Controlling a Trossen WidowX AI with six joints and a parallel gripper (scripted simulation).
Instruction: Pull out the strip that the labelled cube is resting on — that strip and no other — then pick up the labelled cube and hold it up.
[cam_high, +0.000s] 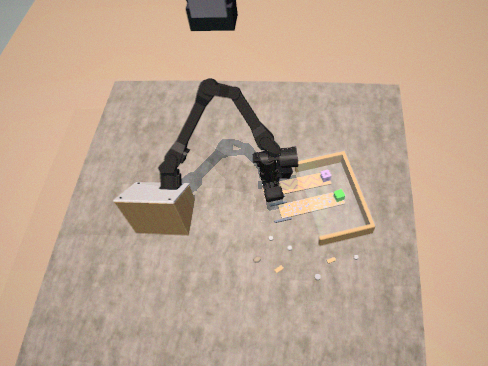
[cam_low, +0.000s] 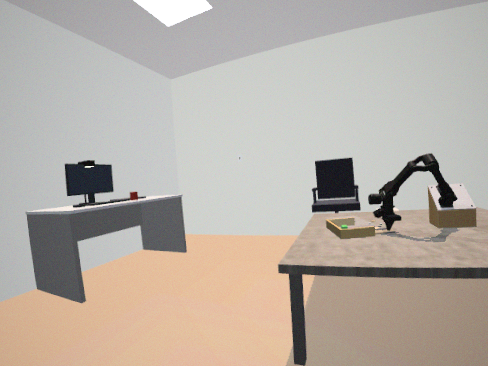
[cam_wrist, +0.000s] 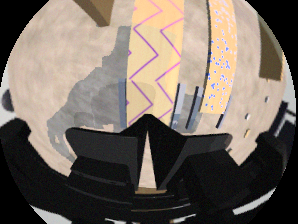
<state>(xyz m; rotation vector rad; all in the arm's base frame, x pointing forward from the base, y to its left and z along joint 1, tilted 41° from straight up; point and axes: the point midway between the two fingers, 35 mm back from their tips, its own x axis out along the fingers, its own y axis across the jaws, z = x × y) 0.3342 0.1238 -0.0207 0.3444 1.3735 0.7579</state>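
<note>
The purple cube lies 200 mm ahead of my gripper tip, 60 mm to the left of it and 10 mm above it.
</note>
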